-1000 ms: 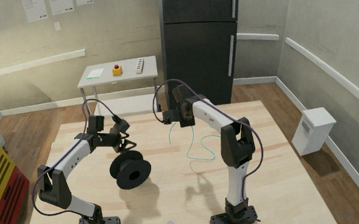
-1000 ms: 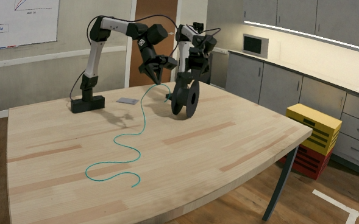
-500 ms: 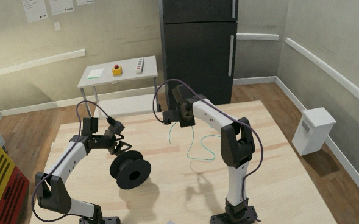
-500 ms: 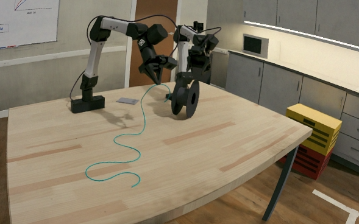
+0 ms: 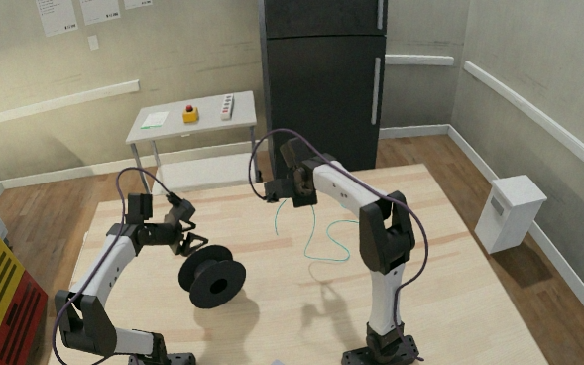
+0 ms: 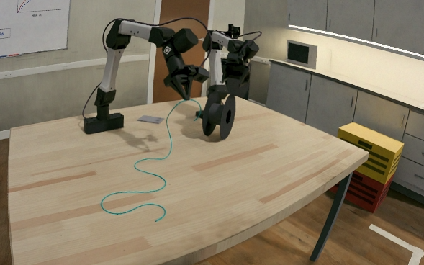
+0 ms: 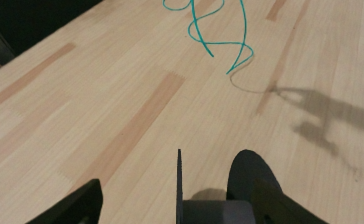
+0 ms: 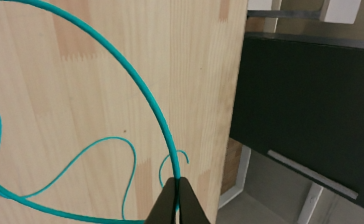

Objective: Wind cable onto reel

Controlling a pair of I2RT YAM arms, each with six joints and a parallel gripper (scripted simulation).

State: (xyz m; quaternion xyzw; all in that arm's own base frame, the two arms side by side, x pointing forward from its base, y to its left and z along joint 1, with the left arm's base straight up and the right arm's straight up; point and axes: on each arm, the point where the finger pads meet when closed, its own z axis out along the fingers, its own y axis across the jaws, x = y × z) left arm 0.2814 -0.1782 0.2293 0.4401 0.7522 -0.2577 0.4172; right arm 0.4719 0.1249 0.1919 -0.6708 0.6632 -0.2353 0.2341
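Observation:
Right now my left hand is 4 cm past the black reel, 1 cm to the left of it and 15 cm above it. The rest, counted from my left hand: flat grey plate (33 cm behind, 20 cm to the right, 24 cm below).

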